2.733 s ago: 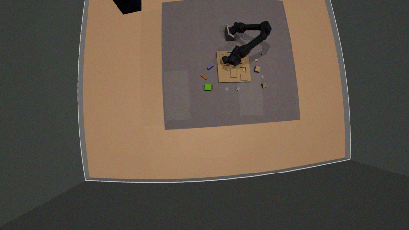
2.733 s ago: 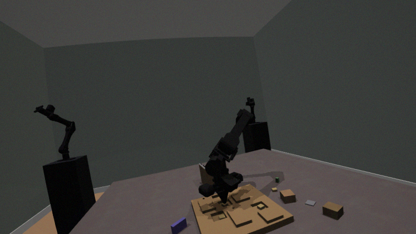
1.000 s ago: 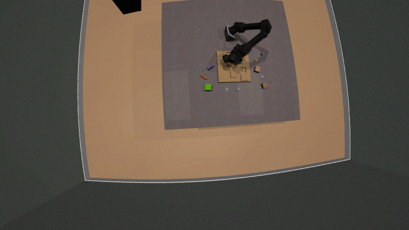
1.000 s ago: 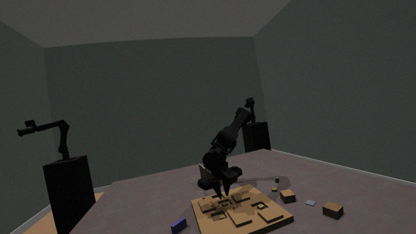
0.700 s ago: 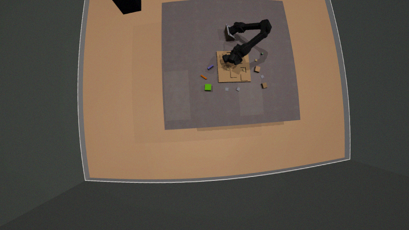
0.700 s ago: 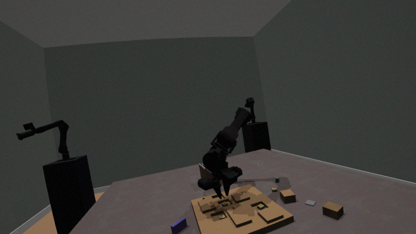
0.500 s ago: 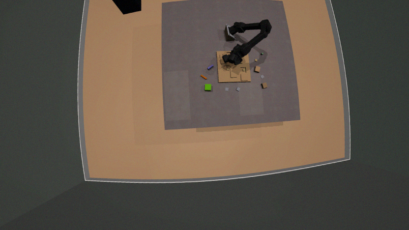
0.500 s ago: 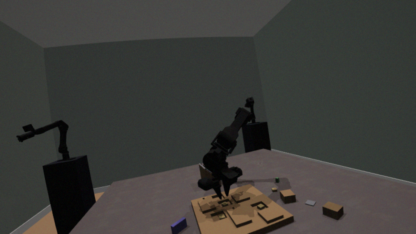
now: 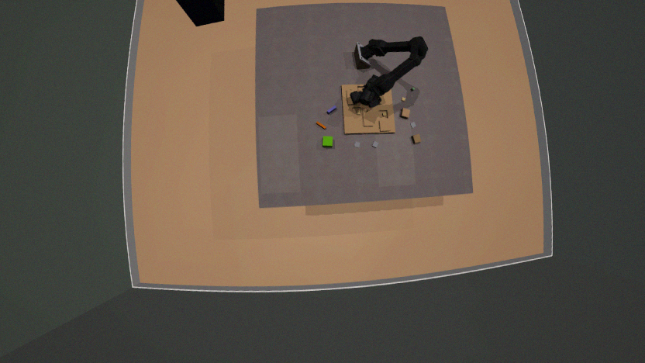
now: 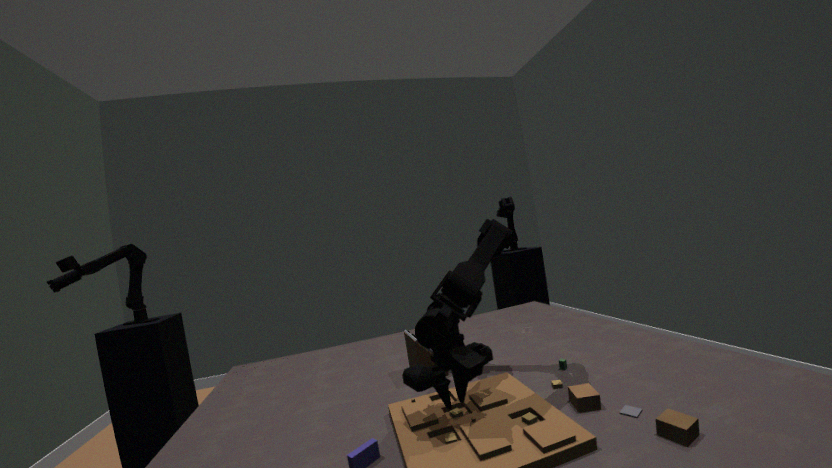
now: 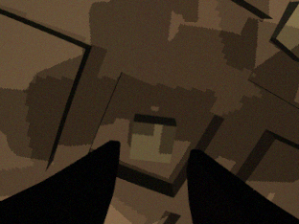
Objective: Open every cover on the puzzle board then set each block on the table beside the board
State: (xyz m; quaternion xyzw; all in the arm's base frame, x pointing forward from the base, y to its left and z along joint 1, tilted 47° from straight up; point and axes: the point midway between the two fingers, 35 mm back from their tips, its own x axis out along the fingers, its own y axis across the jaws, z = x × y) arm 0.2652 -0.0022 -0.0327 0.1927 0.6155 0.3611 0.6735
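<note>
The tiny green piece is 60 mm behind my gripper tip, 320 mm to the left of it and 20 mm below it. From my gripper tip the other things lie so: orange stick (120 mm ahead, 260 mm to the right, 20 mm below); then green cube (230 mm ahead, 240 mm to the right, 10 mm below); then purple piece (40 mm ahead, 190 mm to the right, 20 mm below).
</note>
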